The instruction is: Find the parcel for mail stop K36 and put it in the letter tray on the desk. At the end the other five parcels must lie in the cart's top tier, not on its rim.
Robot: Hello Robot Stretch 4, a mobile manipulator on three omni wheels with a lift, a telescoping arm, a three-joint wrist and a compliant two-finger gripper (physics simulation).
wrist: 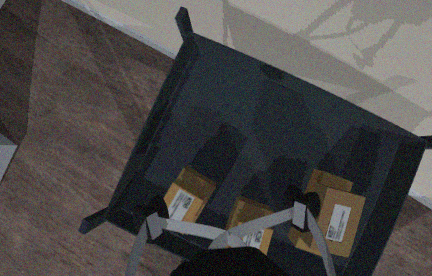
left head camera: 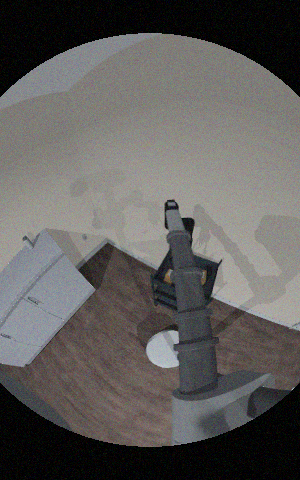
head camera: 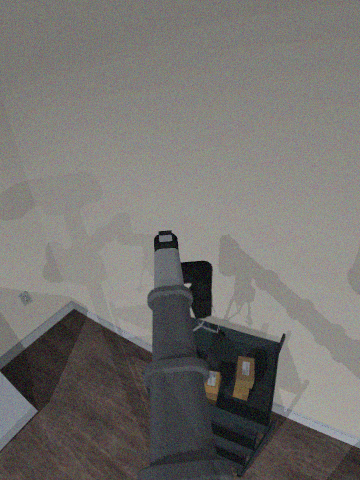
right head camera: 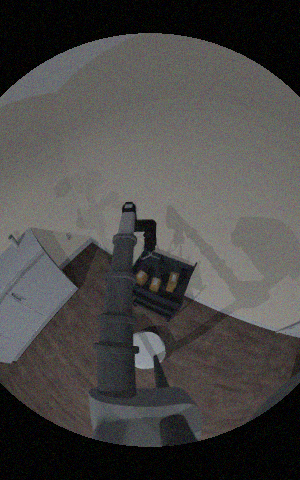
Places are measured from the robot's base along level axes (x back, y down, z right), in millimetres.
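Pixels of known places: gripper, fingertip midpoint: (wrist: 225,206) (head camera: 200,341) (right head camera: 150,262); robot's base at its link origin: (left head camera: 166,347) (right head camera: 144,348).
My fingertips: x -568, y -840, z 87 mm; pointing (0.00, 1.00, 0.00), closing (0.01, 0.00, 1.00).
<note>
For each thing: its top centre in the pictures, then the offset to it from my fingertips. "spot": a spot on its surface instead.
- middle labelled parcel at its top centre: (wrist: 250,245) (head camera: 212,378) (right head camera: 155,281) dx +81, dy +104, dz +29 mm
- left labelled parcel at its top centre: (wrist: 178,208) (right head camera: 140,273) dx +22, dy +104, dz -68 mm
- right labelled parcel at its top centre: (wrist: 338,223) (head camera: 245,368) (right head camera: 173,277) dx +63, dy +102, dz +156 mm
- white cabinet at a spot on its surface: (left head camera: 45,300) spot: dx +277, dy +271, dz -1231 mm
The dark cart (head camera: 245,411) (right head camera: 188,282) (wrist: 225,75) holds cardboard parcels in its top tier, in three overlapping groups. The middle labelled parcel (wrist: 261,241) (right head camera: 155,284) (head camera: 212,380) is partly covered by a gripper finger in the wrist view. A left labelled parcel (wrist: 181,204) (right head camera: 142,275) and a right labelled parcel (wrist: 345,222) (right head camera: 173,279) (head camera: 245,370) lie either side of it. Other parcels show partly beneath these. The codes are too blurred to read. My gripper (wrist: 225,206) (head camera: 207,327) is open and empty, above the tier. The desk and letter tray do not show.
A pale wall (head camera: 180,125) (left head camera: 165,125) stands behind the cart. A white cabinet (left head camera: 45,300) (right head camera: 35,295) stands at the left. A round white object (left head camera: 162,348) (right head camera: 151,350) is on the near side of the cart. The cart's corner posts (wrist: 184,22) stick out past its rim.
</note>
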